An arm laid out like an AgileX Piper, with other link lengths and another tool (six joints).
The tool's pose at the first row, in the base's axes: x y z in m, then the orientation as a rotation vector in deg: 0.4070, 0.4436, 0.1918, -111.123, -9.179, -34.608
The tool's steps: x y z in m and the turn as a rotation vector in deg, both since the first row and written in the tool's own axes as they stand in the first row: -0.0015, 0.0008, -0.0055, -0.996, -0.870, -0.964; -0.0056, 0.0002, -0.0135, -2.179, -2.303, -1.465; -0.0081, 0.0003, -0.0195, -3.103, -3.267, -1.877; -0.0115, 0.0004, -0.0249, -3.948, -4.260, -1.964; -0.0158, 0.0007, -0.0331, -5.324, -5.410, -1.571; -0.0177, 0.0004, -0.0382, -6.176, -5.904, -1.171; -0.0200, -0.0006, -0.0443, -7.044, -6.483, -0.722
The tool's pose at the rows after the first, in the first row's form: 0.4041, 0.4386, 0.1922, -112.392, -10.401, -34.590; 0.3977, 0.4325, 0.1933, -114.009, -11.482, -33.746; 0.3935, 0.4275, 0.1940, -115.216, -12.253, -33.243; 0.3888, 0.4232, 0.1940, -116.347, -12.744, -32.473; 0.3824, 0.4165, 0.1943, -118.027, -12.715, -31.311; 0.3789, 0.4124, 0.1953, -118.994, -12.398, -30.696; 0.3745, 0.4078, 0.1970, -119.997, -12.081, -29.960
